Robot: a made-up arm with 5 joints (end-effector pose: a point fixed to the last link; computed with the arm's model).
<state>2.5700 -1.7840 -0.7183 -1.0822 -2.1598</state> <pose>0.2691 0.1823 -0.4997 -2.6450 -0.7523 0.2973</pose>
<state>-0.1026 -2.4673 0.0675 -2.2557 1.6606</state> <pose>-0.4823 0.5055 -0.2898 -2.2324 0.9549 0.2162</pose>
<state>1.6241 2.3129 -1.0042 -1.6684 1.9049</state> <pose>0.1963 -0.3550 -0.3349 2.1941 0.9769 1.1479</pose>
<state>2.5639 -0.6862 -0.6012 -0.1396 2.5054</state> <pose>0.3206 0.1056 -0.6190 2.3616 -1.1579 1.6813</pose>
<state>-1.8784 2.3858 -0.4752 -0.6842 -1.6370</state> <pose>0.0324 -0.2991 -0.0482 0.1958 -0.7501 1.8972</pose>
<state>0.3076 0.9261 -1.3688 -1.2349 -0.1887</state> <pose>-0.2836 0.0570 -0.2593 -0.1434 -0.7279 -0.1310</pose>
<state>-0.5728 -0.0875 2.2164 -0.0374 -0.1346</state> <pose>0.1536 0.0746 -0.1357 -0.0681 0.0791 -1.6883</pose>
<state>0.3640 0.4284 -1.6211 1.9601 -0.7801</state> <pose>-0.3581 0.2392 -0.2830 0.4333 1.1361 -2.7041</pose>
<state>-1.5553 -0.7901 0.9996 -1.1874 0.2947</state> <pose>-0.3401 0.2594 -0.4418 -0.8080 -0.6401 -0.2455</pose>
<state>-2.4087 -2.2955 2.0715 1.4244 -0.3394</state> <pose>0.2427 0.0863 -0.6433 -2.6404 0.3496 -0.0830</pose>
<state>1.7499 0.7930 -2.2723 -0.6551 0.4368</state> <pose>-0.2629 0.1526 -0.1639 -0.8308 -0.2702 0.1714</pose>
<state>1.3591 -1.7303 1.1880 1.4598 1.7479</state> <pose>-0.1685 0.3274 -0.4248 0.2683 -0.0112 -1.4064</pose>
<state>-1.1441 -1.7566 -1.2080 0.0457 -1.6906</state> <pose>-0.4306 0.0165 -0.4414 1.8642 -0.2219 -1.8808</pose>
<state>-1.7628 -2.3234 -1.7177 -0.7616 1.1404</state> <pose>0.2893 0.0280 -0.1413 1.4089 0.9220 2.3622</pose>
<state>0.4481 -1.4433 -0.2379 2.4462 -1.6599</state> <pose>0.1010 0.5379 -0.1922 0.4642 0.2073 2.7337</pose>
